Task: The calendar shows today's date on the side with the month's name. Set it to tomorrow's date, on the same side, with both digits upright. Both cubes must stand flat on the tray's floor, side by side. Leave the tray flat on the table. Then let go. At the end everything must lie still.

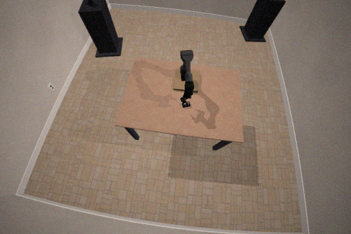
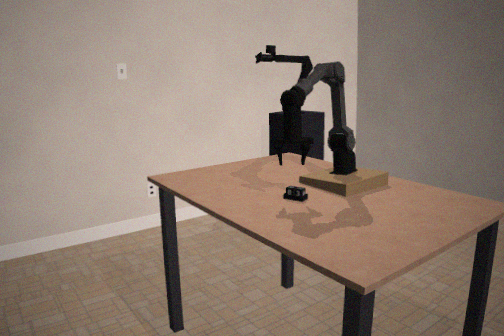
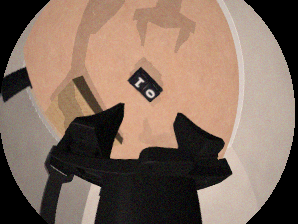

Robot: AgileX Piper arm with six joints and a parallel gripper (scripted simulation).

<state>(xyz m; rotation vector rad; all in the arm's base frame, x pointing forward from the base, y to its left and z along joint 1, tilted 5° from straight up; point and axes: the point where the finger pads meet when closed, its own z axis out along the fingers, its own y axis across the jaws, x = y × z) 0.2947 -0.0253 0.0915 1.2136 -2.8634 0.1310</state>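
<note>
The black calendar cube lies 100 mm below my hand.
</note>
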